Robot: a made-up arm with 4 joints. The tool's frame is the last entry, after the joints. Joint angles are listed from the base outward.
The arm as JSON. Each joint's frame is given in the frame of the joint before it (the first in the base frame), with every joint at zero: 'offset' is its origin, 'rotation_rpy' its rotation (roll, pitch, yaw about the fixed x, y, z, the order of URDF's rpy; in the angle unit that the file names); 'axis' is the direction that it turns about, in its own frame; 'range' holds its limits. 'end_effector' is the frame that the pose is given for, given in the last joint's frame.
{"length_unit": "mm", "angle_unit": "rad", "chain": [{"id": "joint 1", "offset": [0.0, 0.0, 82.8], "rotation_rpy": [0.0, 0.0, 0.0], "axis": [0.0, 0.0, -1.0], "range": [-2.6, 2.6]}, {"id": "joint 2", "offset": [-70.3, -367.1, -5.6], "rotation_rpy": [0.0, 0.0, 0.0], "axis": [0.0, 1.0, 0.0], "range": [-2.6, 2.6]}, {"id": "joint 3", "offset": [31.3, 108.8, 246.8], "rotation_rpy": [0.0, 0.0, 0.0], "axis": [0.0, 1.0, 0.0], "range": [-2.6, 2.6]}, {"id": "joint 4", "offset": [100.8, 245.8, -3.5], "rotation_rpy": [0.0, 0.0, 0.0], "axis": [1.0, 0.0, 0.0], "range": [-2.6, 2.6]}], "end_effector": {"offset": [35.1, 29.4, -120.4], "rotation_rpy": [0.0, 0.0, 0.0]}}
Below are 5 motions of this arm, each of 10 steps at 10 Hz.
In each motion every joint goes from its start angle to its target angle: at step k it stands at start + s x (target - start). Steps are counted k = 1, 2, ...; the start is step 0. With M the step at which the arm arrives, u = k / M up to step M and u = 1 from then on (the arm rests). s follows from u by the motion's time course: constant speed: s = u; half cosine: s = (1 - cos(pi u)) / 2; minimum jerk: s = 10 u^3 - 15 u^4 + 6 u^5.
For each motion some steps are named. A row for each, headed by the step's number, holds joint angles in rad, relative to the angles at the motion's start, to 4 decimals.
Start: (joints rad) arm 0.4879 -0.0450 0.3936 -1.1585
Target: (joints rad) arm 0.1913 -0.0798 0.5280 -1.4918
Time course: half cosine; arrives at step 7
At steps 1, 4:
1: -0.0147 -0.0017 0.0067 -0.0165
4: -0.1813 -0.0213 0.0822 -0.2037

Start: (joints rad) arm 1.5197 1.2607 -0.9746 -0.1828
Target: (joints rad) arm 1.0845 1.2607 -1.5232 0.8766
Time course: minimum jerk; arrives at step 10
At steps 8, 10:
8: -0.4100 0.0000 -0.5168 0.9980
10: -0.4352 0.0000 -0.5486 1.0594

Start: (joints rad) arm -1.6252 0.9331 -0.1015 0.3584
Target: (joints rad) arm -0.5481 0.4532 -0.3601 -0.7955
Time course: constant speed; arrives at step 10
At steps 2, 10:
2: 0.2154 -0.0960 -0.0517 -0.2308
10: 1.0771 -0.4799 -0.2586 -1.1539

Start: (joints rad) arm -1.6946 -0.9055 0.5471 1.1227
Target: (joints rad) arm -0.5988 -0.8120 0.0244 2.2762
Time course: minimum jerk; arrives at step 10
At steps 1, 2, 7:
1: 0.0094 0.0008 -0.0045 0.0099
2: 0.0635 0.0054 -0.0303 0.0668
7: 0.9171 0.0783 -0.4375 0.9654

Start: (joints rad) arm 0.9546 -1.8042 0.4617 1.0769
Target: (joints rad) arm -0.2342 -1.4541 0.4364 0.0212
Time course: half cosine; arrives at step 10
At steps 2, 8, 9, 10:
2: -0.1135 0.0334 -0.0024 -0.1008
8: -1.0753 0.3167 -0.0229 -0.9549
9: -1.1597 0.3415 -0.0247 -1.0299
10: -1.1888 0.3501 -0.0253 -1.0557

